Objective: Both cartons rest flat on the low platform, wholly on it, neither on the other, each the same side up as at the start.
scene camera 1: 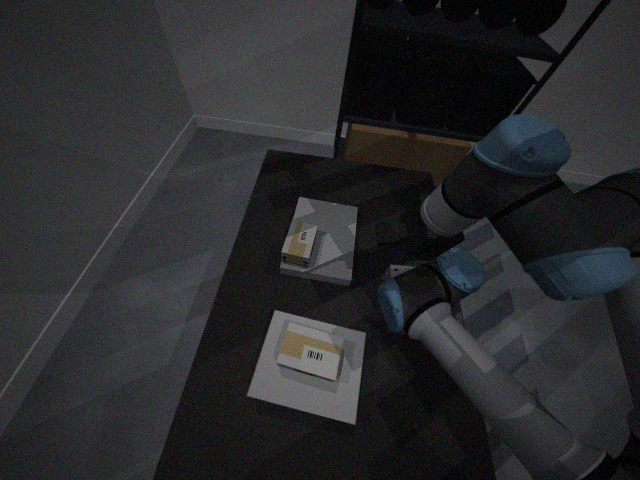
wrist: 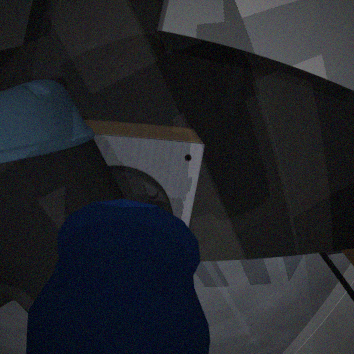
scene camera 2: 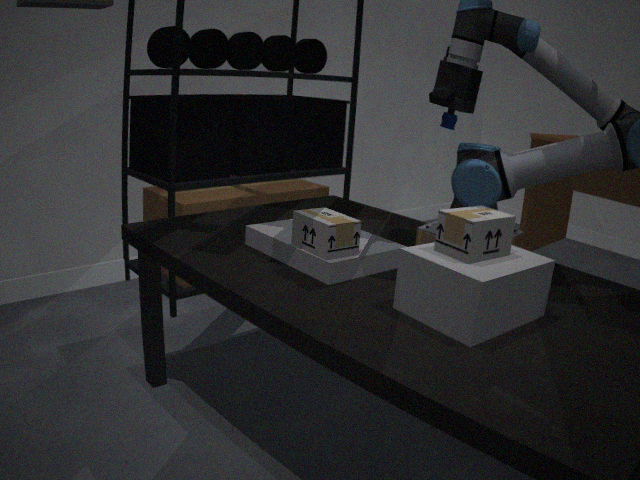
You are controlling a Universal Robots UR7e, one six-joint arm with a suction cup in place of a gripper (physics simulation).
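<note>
One carton, white with a tan band, stands upright on the low platform, close to its edge. The other carton rests flat on the taller white block, with its label and tan band on top. The cartons are apart. My gripper is a blue suction cup with suction off and nothing on it; it is open. It hangs high in the air, above and behind the cartons in scene camera 2. Neither carton can be made out in the wrist view.
Both platforms stand on the dark table. The arm's base plate is at the table's far side. A black shelf rack with round dark objects stands behind. The blue-capped arm links reach in from the right.
</note>
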